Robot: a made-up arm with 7 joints. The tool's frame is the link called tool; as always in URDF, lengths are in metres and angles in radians.
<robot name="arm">
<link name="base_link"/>
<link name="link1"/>
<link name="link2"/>
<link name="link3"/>
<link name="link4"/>
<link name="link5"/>
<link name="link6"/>
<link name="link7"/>
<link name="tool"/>
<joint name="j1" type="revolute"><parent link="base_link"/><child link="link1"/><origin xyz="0.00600 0.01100 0.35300" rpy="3.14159 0.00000 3.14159"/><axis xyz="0 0 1"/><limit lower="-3.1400" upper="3.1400"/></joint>
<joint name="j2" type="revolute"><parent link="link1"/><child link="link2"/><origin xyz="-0.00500 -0.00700 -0.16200" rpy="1.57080 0.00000 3.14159"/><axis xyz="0 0 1"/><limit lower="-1.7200" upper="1.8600"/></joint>
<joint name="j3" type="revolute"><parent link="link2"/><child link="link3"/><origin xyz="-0.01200 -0.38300 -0.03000" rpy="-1.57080 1.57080 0.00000"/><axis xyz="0 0 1"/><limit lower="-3.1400" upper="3.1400"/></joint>
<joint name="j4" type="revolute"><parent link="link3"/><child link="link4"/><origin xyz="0.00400 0.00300 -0.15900" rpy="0.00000 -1.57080 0.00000"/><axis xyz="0 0 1"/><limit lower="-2.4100" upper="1.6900"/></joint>
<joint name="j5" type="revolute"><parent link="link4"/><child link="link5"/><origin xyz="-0.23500 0.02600 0.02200" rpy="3.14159 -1.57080 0.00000"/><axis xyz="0 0 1"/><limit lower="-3.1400" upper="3.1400"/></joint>
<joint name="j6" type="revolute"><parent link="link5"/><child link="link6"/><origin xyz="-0.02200 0.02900 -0.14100" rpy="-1.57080 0.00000 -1.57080"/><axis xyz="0 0 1"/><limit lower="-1.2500" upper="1.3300"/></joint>
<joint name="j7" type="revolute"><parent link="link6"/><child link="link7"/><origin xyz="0.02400 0.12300 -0.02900" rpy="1.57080 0.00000 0.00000"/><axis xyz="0 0 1"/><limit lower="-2.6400" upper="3.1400"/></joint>
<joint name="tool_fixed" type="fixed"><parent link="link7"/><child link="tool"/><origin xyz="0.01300 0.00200 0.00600" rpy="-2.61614 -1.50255 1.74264"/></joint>
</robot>
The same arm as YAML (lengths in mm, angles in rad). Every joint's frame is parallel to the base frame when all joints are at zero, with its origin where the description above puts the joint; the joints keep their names.
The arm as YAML. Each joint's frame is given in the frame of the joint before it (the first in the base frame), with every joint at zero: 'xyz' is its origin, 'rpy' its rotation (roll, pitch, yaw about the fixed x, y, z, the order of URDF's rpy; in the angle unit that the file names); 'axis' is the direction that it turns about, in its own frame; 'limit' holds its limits. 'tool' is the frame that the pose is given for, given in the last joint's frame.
units:
  length: mm
  angle: rad
joints:
  - name: j1
    type: revolute
    origin:
      xyz: [6.0, 11.0, 353.0]
      rpy: [0.0, 0.0, 0.0]
    axis: [0.0, 0.0, -1.0]
    limit:
      lower: -3.14
      upper: 3.14
  - name: j2
    type: revolute
    origin:
      xyz: [5.0, -7.0, 162.0]
      rpy: [0.0, 0.0, 0.0]
    axis: [0.0, 1.0, 0.0]
    limit:
      lower: -1.72
      upper: 1.86
  - name: j3
    type: revolute
    origin:
      xyz: [-12.0, -30.0, 383.0]
      rpy: [0.0, 0.0, 0.0]
    axis: [0.0, 0.0, -1.0]
    limit:
      lower: -3.14
      upper: 3.14
  - name: j4
    type: revolute
    origin:
      xyz: [-3.0, -4.0, 159.0]
      rpy: [0.0, 0.0, 0.0]
    axis: [0.0, 1.0, 0.0]
    limit:
      lower: -2.41
      upper: 1.69
  - name: j5
    type: revolute
    origin:
      xyz: [-26.0, 22.0, 235.0]
      rpy: [0.0, 0.0, 0.0]
    axis: [0.0, 0.0, -1.0]
    limit:
      lower: -3.14
      upper: 3.14
  - name: j6
    type: revolute
    origin:
      xyz: [29.0, -22.0, 141.0]
      rpy: [0.0, 0.0, 0.0]
    axis: [0.0, 1.0, 0.0]
    limit:
      lower: -1.25
      upper: 1.33
  - name: j7
    type: revolute
    origin:
      xyz: [-24.0, -29.0, 123.0]
      rpy: [0.0, 0.0, 0.0]
    axis: [0.0, 0.0, -1.0]
    limit:
      lower: -2.64
      upper: 3.14
tool:
  origin:
    xyz: [-13.0, 2.0, -6.0]
    rpy: [0.5255, 1.5025, 1.399]

